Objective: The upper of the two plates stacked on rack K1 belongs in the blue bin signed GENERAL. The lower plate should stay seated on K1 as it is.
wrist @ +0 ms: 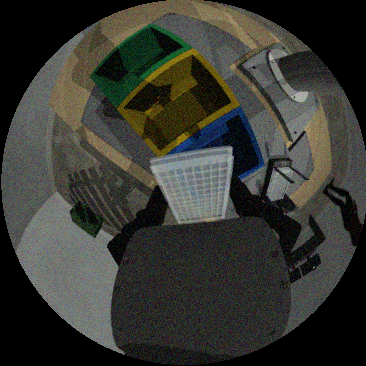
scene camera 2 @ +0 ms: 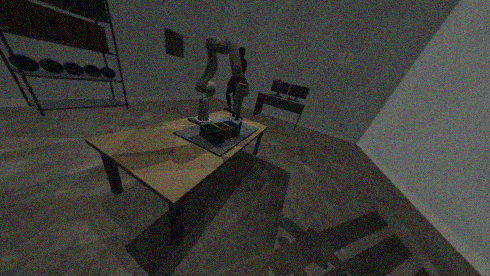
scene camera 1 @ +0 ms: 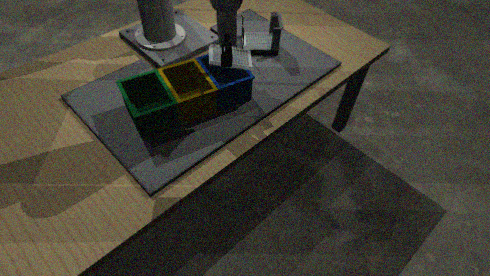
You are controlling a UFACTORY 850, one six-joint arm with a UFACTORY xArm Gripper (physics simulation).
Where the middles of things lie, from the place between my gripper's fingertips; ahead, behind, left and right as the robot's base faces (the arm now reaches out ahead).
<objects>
I see my gripper 1 cm short of the gridded plate (wrist: 195, 183) and 1 cm to the right of it.
</objects>
